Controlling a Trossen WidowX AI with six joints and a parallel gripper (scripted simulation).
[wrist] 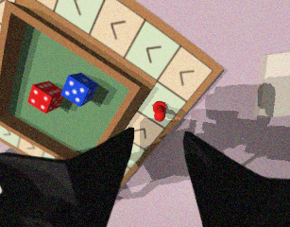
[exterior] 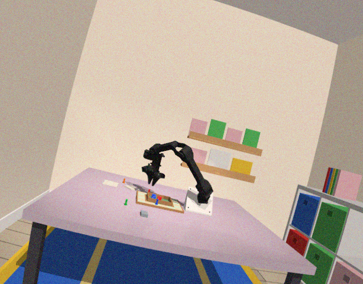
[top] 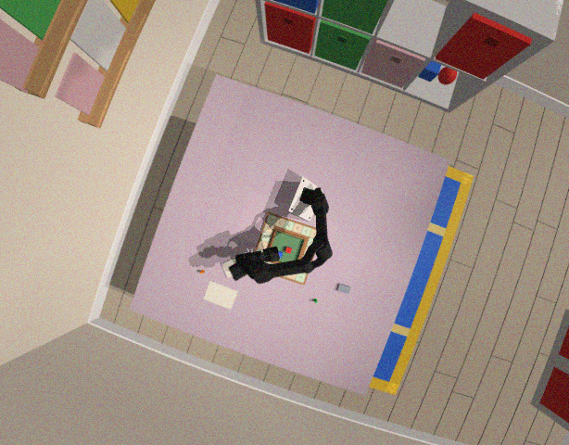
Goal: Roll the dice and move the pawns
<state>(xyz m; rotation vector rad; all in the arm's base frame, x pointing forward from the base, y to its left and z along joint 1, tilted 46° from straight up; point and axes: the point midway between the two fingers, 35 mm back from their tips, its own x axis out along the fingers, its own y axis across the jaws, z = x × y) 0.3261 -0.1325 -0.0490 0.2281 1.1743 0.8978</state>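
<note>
Now: the red pawn 50 mm below my gripper tip. Also, from my gripper tip: green pawn: 330 mm to the left, 150 mm ahead, 60 mm below; orange pawn: 250 mm to the right, 170 mm ahead, 60 mm below; blue pawn: 220 mm to the left, 50 mm below, 30 mm behind.
</note>
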